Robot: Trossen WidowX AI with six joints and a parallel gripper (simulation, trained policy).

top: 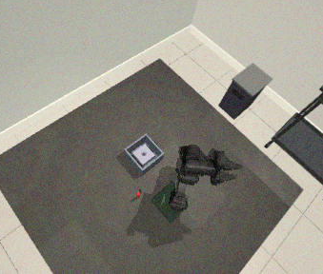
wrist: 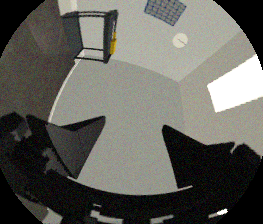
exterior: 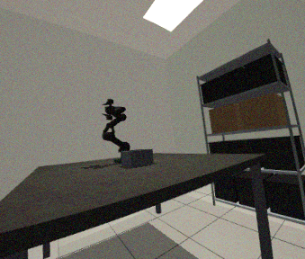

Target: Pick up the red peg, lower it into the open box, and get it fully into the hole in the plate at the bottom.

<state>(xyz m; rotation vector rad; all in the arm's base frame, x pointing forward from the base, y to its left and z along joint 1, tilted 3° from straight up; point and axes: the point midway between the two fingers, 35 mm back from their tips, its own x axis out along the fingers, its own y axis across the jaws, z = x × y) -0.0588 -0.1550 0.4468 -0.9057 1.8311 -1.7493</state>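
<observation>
My gripper tip is 44 cm above the red peg, 31 cm to the right of it and 21 cm short of it. From my gripper tip the other things lie so: grey box (45 cm below, 39 cm ahead, 17 cm to the left).
</observation>
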